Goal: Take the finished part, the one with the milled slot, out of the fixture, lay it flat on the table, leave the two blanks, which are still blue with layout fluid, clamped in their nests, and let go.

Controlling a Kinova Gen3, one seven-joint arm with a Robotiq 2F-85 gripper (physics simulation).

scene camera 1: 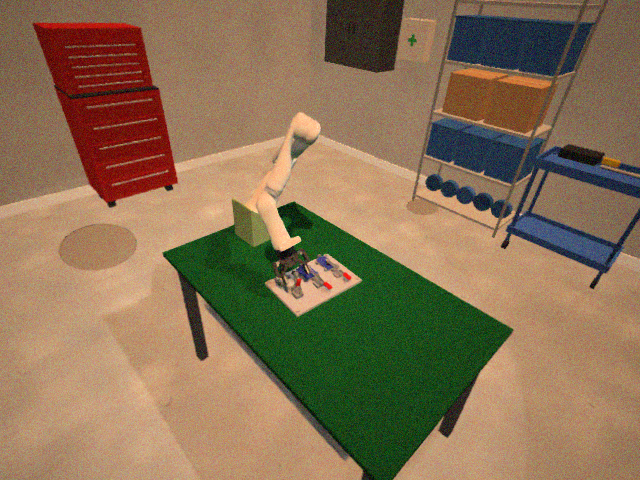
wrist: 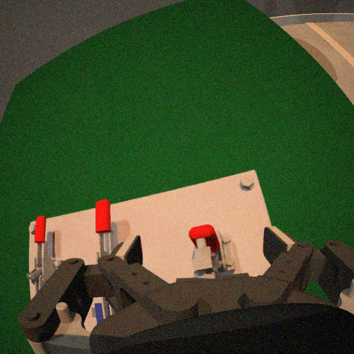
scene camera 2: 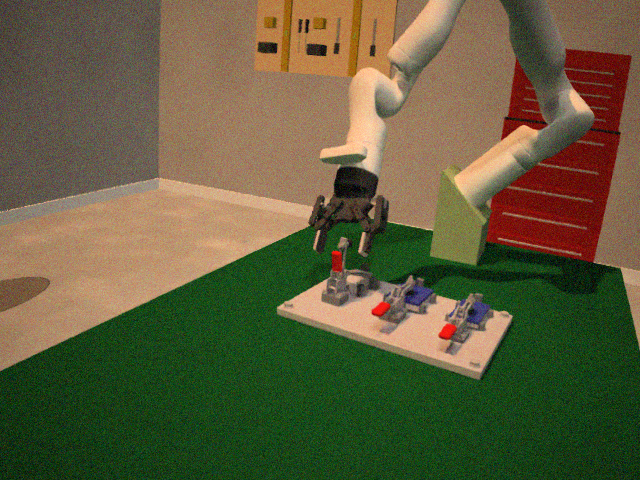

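Pixels of known places: gripper, fingertip midpoint: [scene camera 1: 297, 279] [scene camera 2: 339, 253]; arm's base, origin of the base link: [scene camera 1: 254, 211] [scene camera 2: 466, 191].
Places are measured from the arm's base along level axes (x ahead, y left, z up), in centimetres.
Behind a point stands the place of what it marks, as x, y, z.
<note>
The fixture plate [scene camera 1: 305, 305] @(53.6, -10.4, -14.4) [scene camera 2: 347, 325] @(54.5, -3.3, -14.3) [wrist: 160, 215] lies on the table. Two blue blanks [scene camera 1: 306, 272] [scene camera 1: 325, 262] @(39.0, 12.5, -12.7) [scene camera 2: 419, 295] @(39.9, 3.5, -12.3) [scene camera 2: 478, 312] @(39.3, 14.1, -12.8) sit in their nests under clamps with lowered red handles [scene camera 2: 381, 308] @(53.5, 1.7, -10.3) [scene camera 2: 447, 331] @(54.0, 12.6, -10.7) [wrist: 103, 216] [wrist: 40, 229]. At the third nest the red handle [scene camera 2: 337, 260] @(48.4, -9.1, -6.3) [wrist: 202, 232] stands upright and the clamp is raised. The grey finished part [scene camera 2: 357, 283] @(42.7, -7.4, -11.9) appears in that nest; its slot is too small to make out, and my gripper hides it in the wrist view. My gripper [scene camera 1: 296, 277] @(47.2, -9.4, -5.5) [scene camera 2: 342, 244] @(47.2, -9.4, -5.5) [wrist: 203, 245] is open and empty, above this nest, its fingers either side of the raised clamp.
The green table [scene camera 1: 392, 330] @(82.7, 8.5, -15.8) [scene camera 2: 258, 403] @(78.4, -3.6, -15.8) [wrist: 140, 115] extends around the plate. The green arm mount [scene camera 1: 250, 227] @(4.8, -5.3, -4.9) [scene camera 2: 457, 227] @(5.6, 0.3, -7.6) stands behind the fixture. Corner bolts [scene camera 2: 474, 364] @(55.6, 17.6, -13.9) [wrist: 247, 182] stick up from the plate. A red tool cabinet [scene camera 1: 124, 124] and a blue cart [scene camera 1: 568, 240] stand away from the table.
</note>
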